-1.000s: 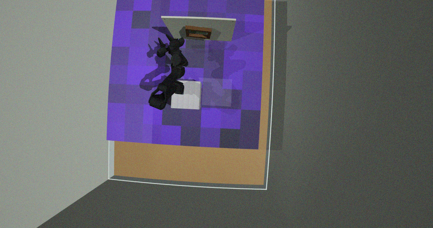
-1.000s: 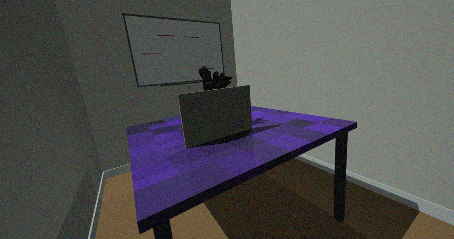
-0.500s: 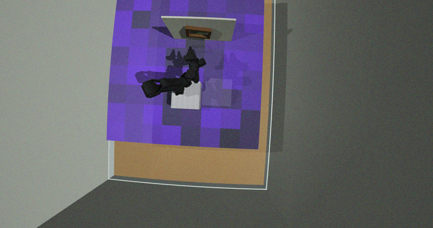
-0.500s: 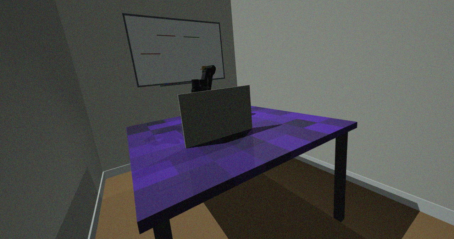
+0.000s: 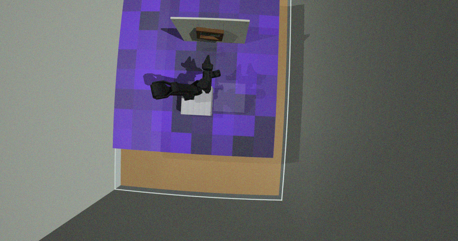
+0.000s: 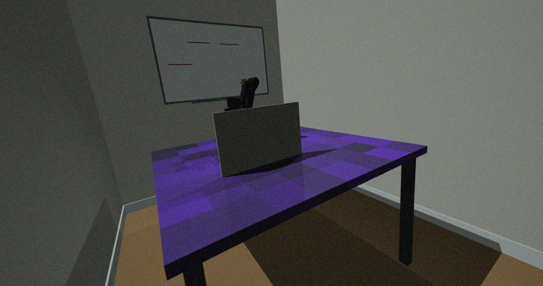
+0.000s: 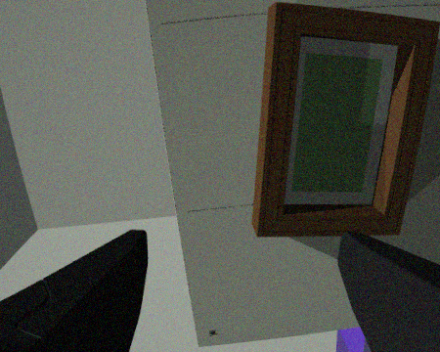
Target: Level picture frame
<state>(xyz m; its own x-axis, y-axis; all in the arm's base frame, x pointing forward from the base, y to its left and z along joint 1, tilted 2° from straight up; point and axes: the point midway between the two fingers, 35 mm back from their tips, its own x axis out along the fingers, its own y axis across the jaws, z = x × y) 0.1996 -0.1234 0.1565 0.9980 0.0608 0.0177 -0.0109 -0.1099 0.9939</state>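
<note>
Right now my gripper tip is 20 cm short of the brown wooden picture frame, 3 cm to the right of it and 10 cm above it. From my gripper tip the other things lie so: grey wall panel (21 cm ahead, 1 cm to the left, 10 cm below).
</note>
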